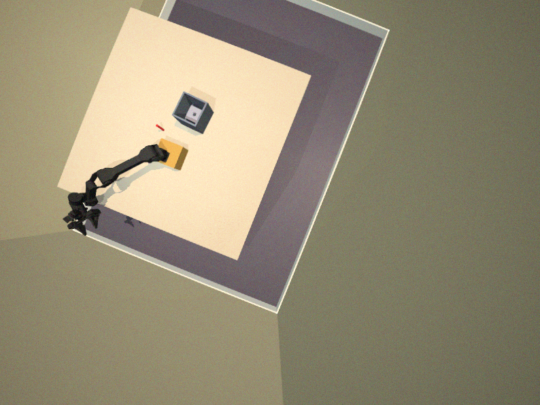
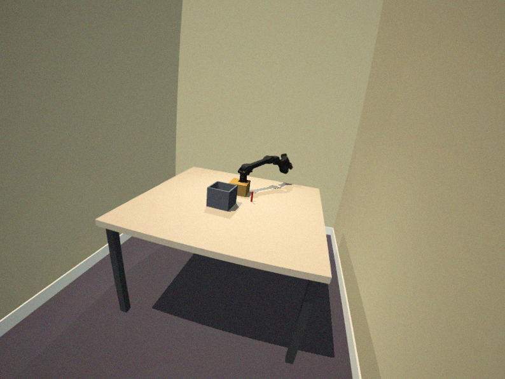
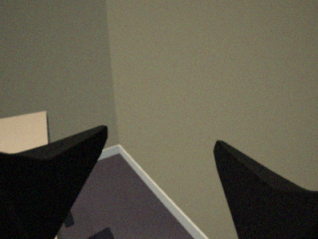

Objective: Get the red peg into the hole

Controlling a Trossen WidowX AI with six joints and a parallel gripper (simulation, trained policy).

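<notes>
Now: the red peg 720 mm ahead of my gripper tip, 150 mm below it and 40 mm to the right of it. From my gripper tip the other things lie so: grey plate: 880 mm ahead, 210 mm to the right, 140 mm below.
</notes>
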